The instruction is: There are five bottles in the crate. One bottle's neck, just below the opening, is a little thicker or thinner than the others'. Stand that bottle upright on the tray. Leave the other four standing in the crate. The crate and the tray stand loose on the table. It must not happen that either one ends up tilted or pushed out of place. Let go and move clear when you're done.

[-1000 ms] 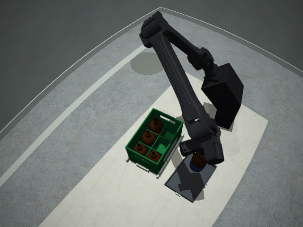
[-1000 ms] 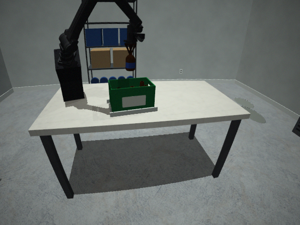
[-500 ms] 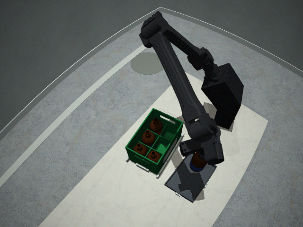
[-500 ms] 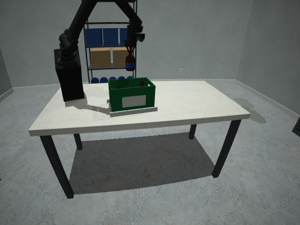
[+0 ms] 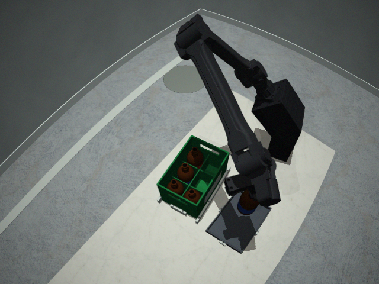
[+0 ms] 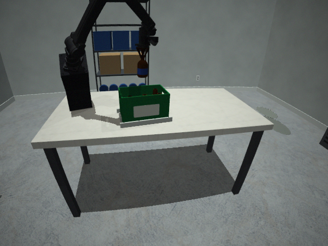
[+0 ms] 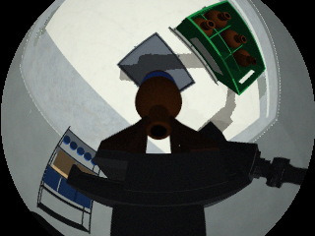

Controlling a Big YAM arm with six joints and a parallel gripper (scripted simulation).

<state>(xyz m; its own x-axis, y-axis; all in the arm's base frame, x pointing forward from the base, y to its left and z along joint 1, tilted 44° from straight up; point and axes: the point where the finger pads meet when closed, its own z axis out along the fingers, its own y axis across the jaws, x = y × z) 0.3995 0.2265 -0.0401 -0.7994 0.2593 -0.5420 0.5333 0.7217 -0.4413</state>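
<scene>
My hand is 32 cm above the tray. Also, from my hand: crate (27 cm to the right, 25 cm below).
</scene>
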